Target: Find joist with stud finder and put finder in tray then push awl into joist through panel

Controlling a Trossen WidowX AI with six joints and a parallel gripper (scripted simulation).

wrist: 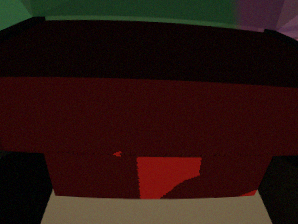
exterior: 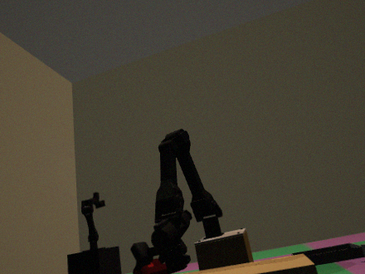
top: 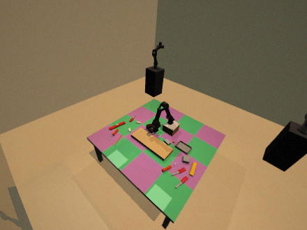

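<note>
Now: the stud finder 10 mm ahead of my gripper tip and 10 mm to the right of it. From my gripper tip the other things lie so: orange pencil 450 mm ahead, 120 mm to the right, 50 mm below; then awl 30 mm ahead, 40 mm to the right, 50 mm below; then grey tray 40 mm behind, 510 mm to the left, 40 mm below.
</note>
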